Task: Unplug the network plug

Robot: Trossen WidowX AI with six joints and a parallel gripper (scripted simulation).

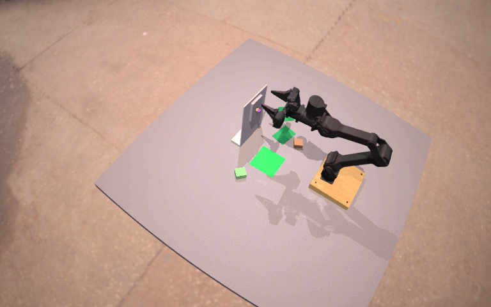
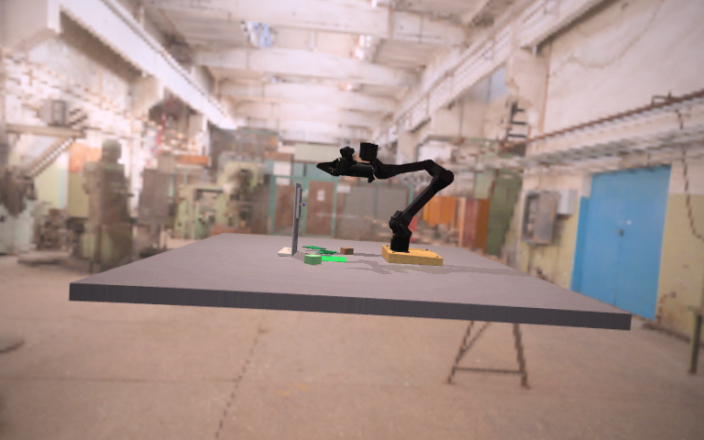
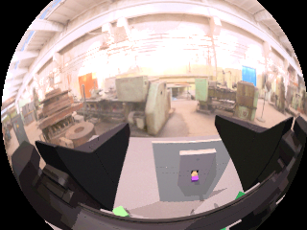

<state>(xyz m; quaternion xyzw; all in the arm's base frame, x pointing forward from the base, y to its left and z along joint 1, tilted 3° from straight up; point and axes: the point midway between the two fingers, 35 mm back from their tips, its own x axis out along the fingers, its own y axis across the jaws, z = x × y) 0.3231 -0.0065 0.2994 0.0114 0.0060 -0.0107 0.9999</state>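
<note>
Right now my gripper tip is 15 cm above the purple plug, 5 cm to the left of it and 5 cm short of it. Round my gripper tip: bright green marked square (35 cm below, 7 cm behind, 4 cm to the left); white upright panel (22 cm below, 7 cm ahead, 6 cm to the right); light green block (33 cm below, 16 cm to the left, 1 cm ahead).
</note>
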